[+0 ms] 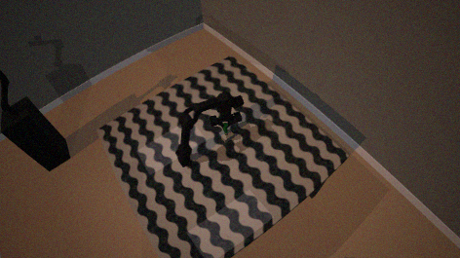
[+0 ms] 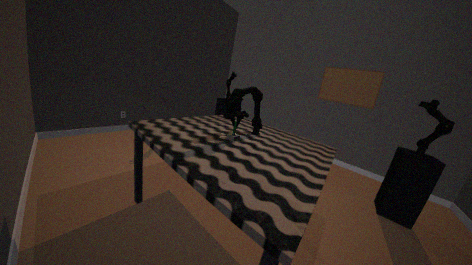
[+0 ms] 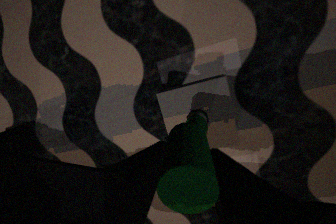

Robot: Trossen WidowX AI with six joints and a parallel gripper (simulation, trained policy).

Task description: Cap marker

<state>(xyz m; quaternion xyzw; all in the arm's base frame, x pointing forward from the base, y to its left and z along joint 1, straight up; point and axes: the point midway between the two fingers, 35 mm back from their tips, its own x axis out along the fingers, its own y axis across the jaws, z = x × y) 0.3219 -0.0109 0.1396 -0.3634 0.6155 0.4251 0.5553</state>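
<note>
Now: gripper tip 1 cm below the green marker cap. The rest, counted from my gripper tip: pale holder block 9 cm below.
</note>
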